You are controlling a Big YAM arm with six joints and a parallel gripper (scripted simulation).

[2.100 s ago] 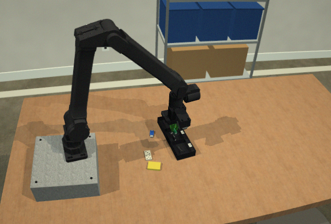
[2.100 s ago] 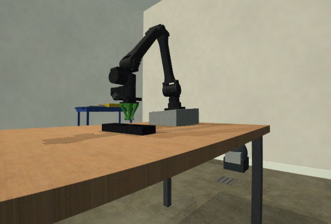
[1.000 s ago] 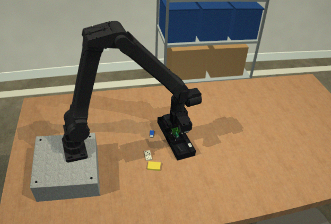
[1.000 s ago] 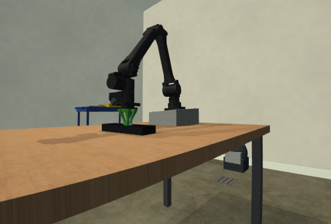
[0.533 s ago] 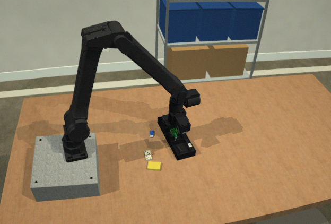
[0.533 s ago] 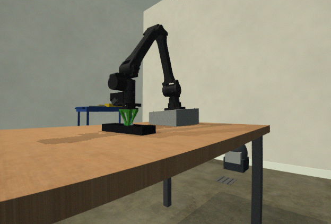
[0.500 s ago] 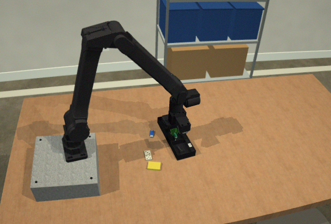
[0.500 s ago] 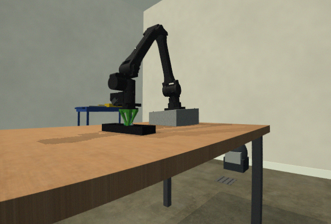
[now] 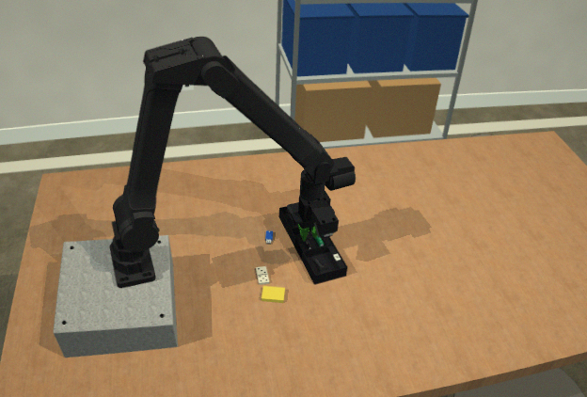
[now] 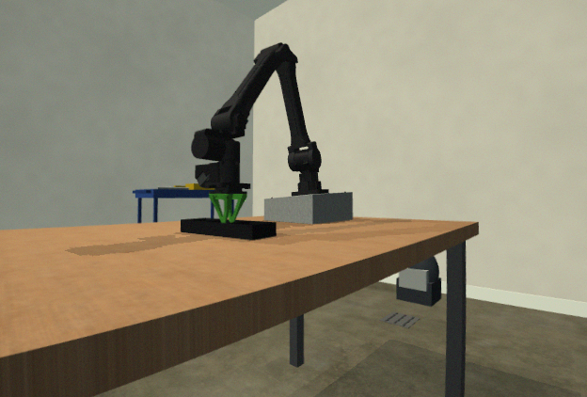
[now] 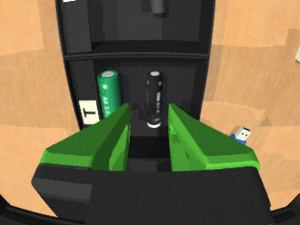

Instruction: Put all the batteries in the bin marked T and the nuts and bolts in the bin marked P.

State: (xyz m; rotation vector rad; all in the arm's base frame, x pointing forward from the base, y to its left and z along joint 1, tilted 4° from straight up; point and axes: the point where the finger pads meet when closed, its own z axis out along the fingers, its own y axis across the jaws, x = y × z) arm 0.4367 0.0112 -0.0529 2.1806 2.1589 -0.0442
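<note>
The black tray lies 20 mm below my hand and 10 mm ahead of it. Round my hand: dark bolt 90 mm to the right, 20 mm below; black battery 20 mm below; green battery 30 mm ahead, 20 mm below.
</note>
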